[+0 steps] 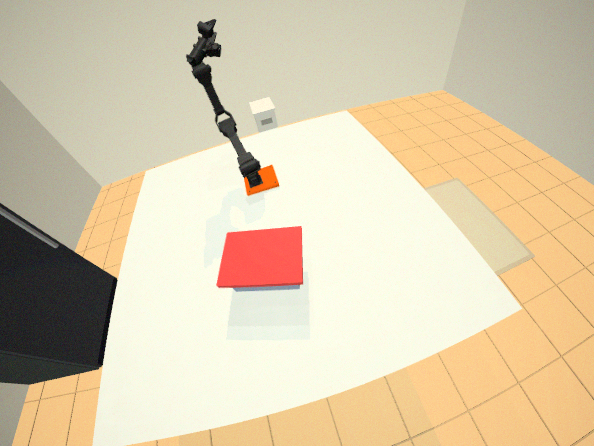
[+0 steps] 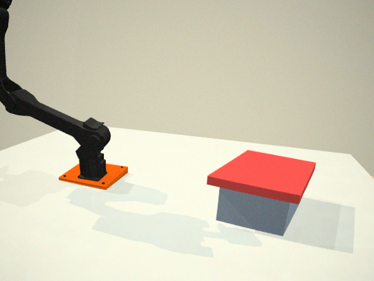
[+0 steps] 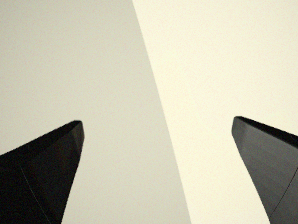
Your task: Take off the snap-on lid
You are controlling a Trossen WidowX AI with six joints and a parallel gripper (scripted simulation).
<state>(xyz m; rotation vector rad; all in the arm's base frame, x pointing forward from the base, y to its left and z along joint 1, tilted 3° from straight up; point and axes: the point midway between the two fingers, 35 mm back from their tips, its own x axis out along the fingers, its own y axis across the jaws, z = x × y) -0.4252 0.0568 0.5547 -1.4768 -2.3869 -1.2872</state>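
Right now the red lid is 89 cm ahead of my gripper tip, 10 cm to the right of it and 48 cm below it. Round my gripper tip: storage box: 89 cm ahead, 10 cm to the right, 53 cm below.
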